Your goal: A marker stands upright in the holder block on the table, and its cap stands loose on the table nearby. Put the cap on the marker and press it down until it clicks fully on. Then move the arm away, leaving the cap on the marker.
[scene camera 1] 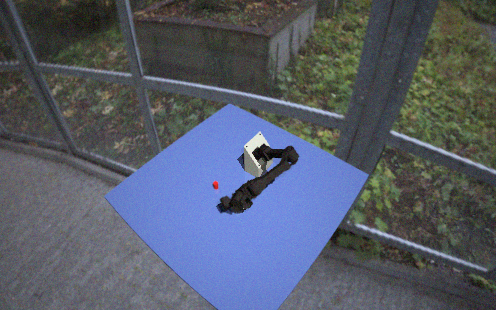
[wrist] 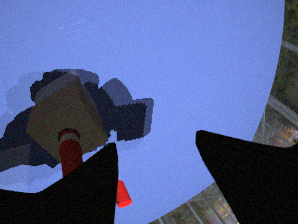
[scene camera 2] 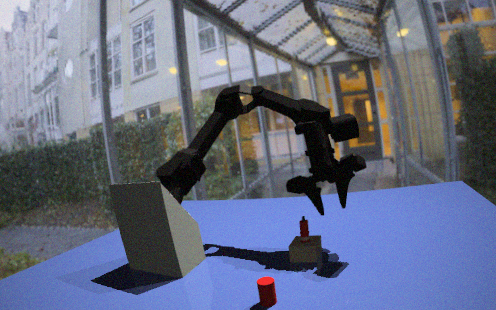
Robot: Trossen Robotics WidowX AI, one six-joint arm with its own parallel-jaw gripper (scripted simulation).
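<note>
A tan holder block (wrist: 71,92) can be seen in the scene. The gripper (wrist: 157,143) (scene camera 2: 333,211) is there with it.
</note>
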